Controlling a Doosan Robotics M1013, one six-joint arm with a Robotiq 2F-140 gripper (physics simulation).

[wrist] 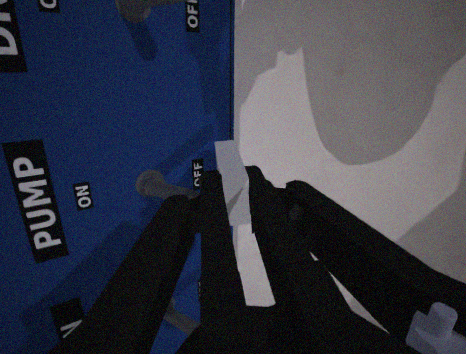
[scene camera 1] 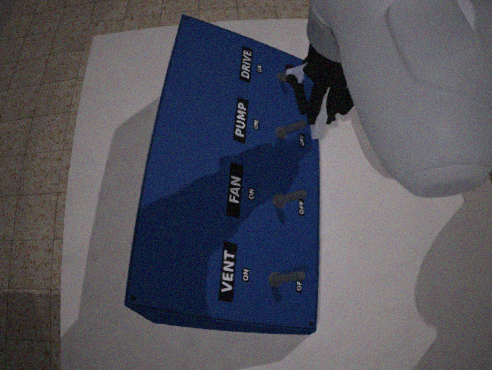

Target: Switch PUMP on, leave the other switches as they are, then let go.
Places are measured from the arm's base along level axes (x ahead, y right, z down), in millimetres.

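Pixels of known places: gripper, between the fingertips: (wrist: 225,158) (scene camera 1: 315,131).
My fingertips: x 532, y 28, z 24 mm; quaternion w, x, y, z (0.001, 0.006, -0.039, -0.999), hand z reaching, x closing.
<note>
For each thing: its top centre in the pictures, then the offset to it from my fingertips. "*": a spot on its surface instead. Level surfaces: height alone.
- PUMP switch, centre of its top: (wrist: 168,203) (scene camera 1: 294,120) dx +42, dy -11, dz -47 mm
- FAN lever, a spot on its surface: (scene camera 1: 291,198) * dx +54, dy -135, dz -32 mm
- VENT lever, a spot on its surface: (scene camera 1: 287,278) * dx +66, dy -253, dz -33 mm
- DRIVE lever, centre of its top: (scene camera 1: 294,64) dx +31, dy +108, dz -47 mm
- pale table, height of its surface: dz +84 mm
The PUMP switch (scene camera 1: 291,129) (wrist: 159,187) is a grey lever tilted toward OFF; its end is partly hidden by the fingers in the wrist view. The FAN lever (scene camera 1: 291,198) and the VENT lever (scene camera 1: 287,278) also lean toward OFF. The DRIVE lever (scene camera 1: 282,77) (wrist: 136,10) is partly covered by the gripper in the scene view and cut off in the wrist view. My gripper (scene camera 1: 296,74) (wrist: 225,158) is shut and empty. In the wrist view its tips show right of the PUMP lever, near the panel's edge; contact cannot be told.
The blue panel (scene camera 1: 175,150) (wrist: 115,95) lies on a pale table (scene camera 1: 370,240) (wrist: 280,120). The large pale arm (scene camera 1: 425,100) hangs at the upper right of the scene view, casting a shadow over the panel. Tiled floor (scene camera 1: 30,200) shows at the left.
</note>
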